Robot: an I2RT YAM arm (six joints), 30 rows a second.
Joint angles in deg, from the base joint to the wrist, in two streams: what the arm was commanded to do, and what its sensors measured. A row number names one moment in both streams.
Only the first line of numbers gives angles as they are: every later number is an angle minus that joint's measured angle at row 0.
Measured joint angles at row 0:
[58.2 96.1 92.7 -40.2 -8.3 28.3]
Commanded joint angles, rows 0 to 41:
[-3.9 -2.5 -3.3 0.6 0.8 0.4]
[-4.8 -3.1 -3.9 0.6 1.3 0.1]
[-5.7 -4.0 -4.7 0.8 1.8 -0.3]
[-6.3 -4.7 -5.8 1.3 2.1 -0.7]
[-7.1 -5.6 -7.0 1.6 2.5 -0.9]
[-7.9 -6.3 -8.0 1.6 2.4 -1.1]
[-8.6 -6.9 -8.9 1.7 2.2 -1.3]
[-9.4 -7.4 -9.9 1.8 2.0 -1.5]
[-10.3 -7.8 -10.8 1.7 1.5 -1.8]
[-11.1 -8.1 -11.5 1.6 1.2 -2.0]
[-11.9 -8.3 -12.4 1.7 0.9 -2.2]
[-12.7 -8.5 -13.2 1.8 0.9 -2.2]
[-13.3 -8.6 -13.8 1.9 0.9 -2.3]
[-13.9 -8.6 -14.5 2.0 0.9 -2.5]
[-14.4 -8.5 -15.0 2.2 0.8 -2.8]
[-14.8 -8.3 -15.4 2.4 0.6 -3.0]
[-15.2 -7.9 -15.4 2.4 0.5 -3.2]
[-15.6 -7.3 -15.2 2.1 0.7 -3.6]
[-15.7 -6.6 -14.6 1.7 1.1 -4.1]
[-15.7 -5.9 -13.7 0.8 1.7 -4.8]
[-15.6 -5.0 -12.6 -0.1 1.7 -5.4]
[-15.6 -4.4 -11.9 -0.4 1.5 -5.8]
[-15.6 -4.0 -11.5 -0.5 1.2 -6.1]
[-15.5 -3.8 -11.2 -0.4 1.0 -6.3]
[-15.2 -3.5 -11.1 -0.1 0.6 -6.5]
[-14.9 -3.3 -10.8 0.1 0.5 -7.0]
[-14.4 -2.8 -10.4 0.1 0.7 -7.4]
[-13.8 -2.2 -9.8 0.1 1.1 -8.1]
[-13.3 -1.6 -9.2 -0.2 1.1 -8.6]
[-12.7 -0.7 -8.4 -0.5 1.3 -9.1]
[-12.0 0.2 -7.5 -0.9 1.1 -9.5]
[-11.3 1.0 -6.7 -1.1 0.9 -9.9]
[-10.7 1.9 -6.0 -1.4 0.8 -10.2]
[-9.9 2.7 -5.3 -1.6 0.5 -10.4]
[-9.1 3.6 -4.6 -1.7 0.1 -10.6]
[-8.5 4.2 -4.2 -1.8 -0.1 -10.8]
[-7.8 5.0 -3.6 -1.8 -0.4 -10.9]
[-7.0 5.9 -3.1 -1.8 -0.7 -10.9]
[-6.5 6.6 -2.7 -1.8 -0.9 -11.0]
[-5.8 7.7 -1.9 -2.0 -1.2 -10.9]
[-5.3 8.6 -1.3 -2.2 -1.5 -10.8]
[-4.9 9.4 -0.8 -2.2 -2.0 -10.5]
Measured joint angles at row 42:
[-5.9 7.5 -2.9 -0.6 -0.6 -9.9]
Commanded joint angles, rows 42 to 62:
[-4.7 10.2 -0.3 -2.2 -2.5 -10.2]
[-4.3 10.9 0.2 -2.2 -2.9 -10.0]
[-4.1 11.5 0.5 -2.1 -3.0 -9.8]
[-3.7 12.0 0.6 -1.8 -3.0 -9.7]
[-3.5 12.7 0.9 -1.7 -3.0 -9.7]
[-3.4 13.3 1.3 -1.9 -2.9 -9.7]
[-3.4 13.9 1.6 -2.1 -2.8 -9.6]
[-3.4 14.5 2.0 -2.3 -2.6 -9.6]
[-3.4 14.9 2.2 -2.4 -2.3 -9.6]
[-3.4 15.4 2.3 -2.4 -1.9 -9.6]
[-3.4 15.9 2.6 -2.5 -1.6 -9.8]
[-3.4 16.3 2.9 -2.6 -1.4 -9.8]
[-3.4 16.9 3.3 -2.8 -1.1 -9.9]
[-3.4 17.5 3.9 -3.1 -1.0 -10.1]
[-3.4 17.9 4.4 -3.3 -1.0 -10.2]
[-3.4 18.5 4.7 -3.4 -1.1 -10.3]
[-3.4 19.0 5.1 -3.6 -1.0 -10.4]
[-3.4 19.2 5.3 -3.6 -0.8 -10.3]
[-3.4 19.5 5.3 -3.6 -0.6 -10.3]
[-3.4 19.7 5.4 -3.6 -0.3 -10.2]
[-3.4 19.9 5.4 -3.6 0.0 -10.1]
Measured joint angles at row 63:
[-3.4 19.1 4.1 -1.8 -1.3 -9.7]
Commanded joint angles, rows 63 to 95:
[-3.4 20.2 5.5 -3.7 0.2 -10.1]
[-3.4 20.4 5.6 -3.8 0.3 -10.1]
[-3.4 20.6 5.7 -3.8 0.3 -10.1]
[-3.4 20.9 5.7 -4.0 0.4 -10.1]
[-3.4 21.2 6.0 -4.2 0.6 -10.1]
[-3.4 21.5 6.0 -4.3 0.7 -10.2]
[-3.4 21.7 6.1 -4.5 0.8 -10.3]
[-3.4 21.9 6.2 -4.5 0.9 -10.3]
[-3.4 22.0 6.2 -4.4 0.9 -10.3]
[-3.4 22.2 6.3 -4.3 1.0 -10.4]
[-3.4 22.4 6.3 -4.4 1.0 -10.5]
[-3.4 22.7 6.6 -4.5 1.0 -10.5]
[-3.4 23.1 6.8 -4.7 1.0 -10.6]
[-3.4 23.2 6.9 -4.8 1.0 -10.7]
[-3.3 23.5 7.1 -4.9 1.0 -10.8]
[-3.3 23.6 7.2 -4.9 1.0 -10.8]
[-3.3 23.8 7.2 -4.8 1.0 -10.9]
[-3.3 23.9 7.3 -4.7 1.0 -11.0]
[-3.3 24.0 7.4 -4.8 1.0 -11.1]
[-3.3 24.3 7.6 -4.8 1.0 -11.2]
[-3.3 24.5 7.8 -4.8 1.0 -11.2]
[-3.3 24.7 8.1 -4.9 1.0 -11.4]
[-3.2 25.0 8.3 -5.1 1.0 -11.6]
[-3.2 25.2 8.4 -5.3 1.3 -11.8]
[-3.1 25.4 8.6 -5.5 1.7 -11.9]
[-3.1 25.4 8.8 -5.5 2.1 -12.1]
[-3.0 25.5 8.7 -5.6 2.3 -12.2]
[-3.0 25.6 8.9 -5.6 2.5 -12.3]
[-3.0 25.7 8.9 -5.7 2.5 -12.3]
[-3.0 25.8 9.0 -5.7 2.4 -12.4]
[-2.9 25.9 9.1 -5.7 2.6 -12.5]
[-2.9 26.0 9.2 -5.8 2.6 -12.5]
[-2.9 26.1 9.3 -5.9 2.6 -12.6]
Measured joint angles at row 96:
[-3.3 25.2 7.8 -4.5 1.5 -11.7]
